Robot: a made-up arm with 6 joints.
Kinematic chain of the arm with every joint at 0, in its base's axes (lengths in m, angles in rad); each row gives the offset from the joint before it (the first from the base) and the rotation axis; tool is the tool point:
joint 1: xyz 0 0 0.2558 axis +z
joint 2: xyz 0 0 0 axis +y
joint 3: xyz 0 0 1.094 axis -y
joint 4: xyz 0 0 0 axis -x
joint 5: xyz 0.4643 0 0 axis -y
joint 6: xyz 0 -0.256 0 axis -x
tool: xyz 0 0 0
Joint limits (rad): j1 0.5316..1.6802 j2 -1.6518..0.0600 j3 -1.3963..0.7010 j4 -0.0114..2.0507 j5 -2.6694..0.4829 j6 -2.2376..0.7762
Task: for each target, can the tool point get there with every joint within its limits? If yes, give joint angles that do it. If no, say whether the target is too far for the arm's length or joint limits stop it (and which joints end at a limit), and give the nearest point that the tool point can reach.
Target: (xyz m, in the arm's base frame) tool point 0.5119 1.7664 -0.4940
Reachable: no: too far | nearest point 0.1206 0.4162 0.9659 | short by 2.027 m
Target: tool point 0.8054 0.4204 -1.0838
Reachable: no: joint limits stop it (at a limit: joint 1, joint 2, joint 3, joint 4) | nearest point 0.3244 -0.6087 0.2818 | short by 1.776 m
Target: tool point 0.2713 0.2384 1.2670
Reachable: yes | joints 1.1838 -0.1627 -0.7031 0.8893 -1.7146 -0.1294
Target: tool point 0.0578 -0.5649 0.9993
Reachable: yes | joints 1.2766 -1.0649 -0.8847 0.5432 -0.6881 -0.4421
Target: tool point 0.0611 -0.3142 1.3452
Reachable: yes | joints 0.8736 -0.6115 -0.3161 0.2411 -0.8253 -1.2884
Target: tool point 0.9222 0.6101 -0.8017
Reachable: no: joint limits stop it (at a limit: joint 1, joint 2, joint 3, joint 4) | nearest point 0.3244 -0.6087 0.2818 | short by 1.737 m
